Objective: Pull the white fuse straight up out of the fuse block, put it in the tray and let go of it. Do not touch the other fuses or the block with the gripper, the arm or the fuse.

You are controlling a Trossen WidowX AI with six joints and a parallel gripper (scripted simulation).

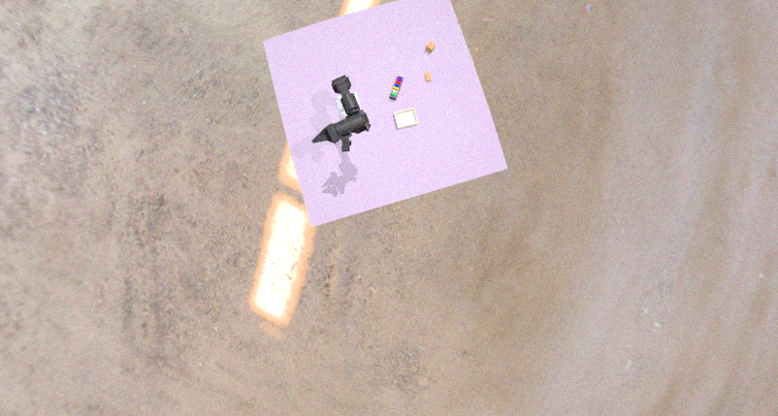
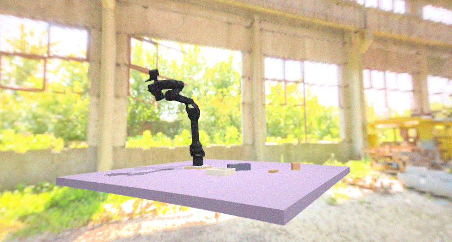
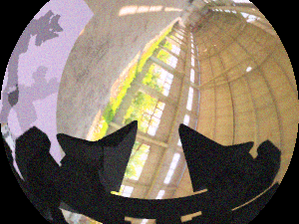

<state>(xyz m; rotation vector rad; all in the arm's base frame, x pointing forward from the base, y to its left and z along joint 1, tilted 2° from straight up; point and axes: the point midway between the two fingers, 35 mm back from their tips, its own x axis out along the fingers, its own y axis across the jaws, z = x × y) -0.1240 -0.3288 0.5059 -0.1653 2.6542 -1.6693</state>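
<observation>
Right now the white fuse is 45 cm ahead of my gripper tip, 31 cm to the left of it and 51 cm below it. Round my gripper tip: tray 46 cm ahead, 13 cm to the left, 53 cm below.
</observation>
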